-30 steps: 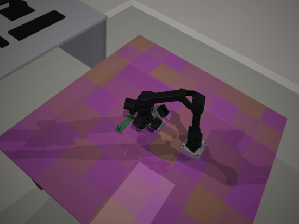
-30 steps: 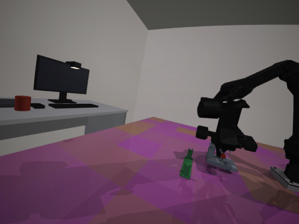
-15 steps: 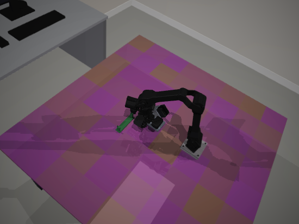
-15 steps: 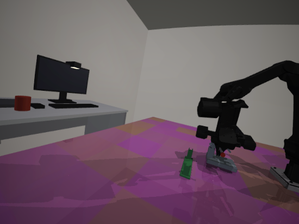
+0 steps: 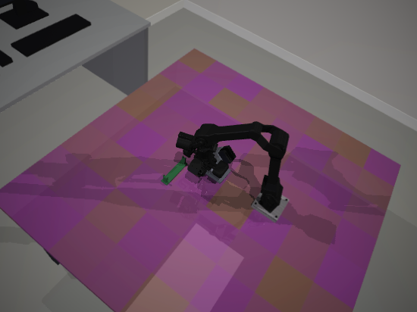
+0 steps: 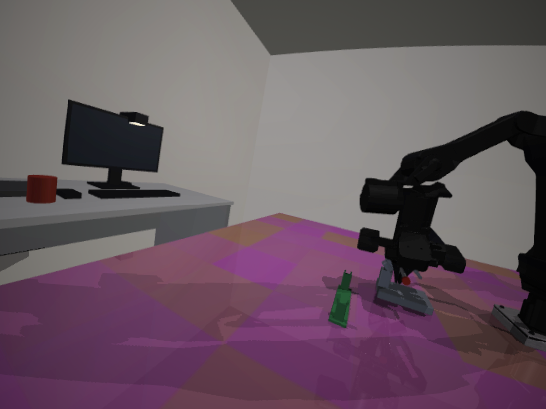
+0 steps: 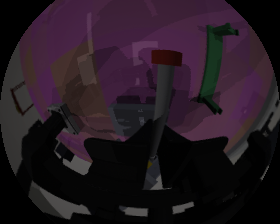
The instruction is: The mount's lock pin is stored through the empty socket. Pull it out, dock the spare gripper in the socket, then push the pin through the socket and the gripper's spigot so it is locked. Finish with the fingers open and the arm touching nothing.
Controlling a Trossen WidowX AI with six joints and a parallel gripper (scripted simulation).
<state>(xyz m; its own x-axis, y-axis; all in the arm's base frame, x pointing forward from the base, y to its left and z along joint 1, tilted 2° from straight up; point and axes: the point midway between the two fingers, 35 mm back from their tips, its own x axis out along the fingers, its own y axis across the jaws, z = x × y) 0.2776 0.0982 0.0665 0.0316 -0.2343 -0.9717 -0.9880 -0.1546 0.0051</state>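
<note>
Right now my gripper tip is 4 cm to the left of the grey mount. The rest, counted from my gripper tip: spare gripper: 2 cm behind, 5 cm to the right, 7 cm above; then green cradle: 9 cm ahead, 9 cm to the left, 3 cm below.
</note>
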